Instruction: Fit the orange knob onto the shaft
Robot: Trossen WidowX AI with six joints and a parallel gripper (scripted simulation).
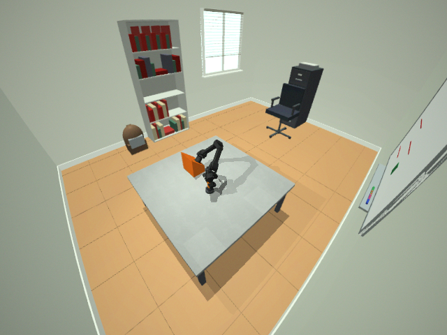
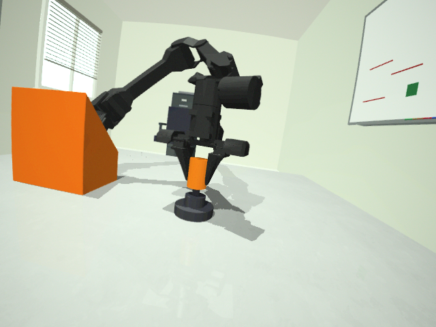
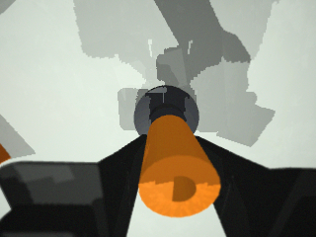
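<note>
My gripper tip is now 2 cm below the knob. The rest, counted from my gripper tip: dark pedestal (4 cm below).
</note>
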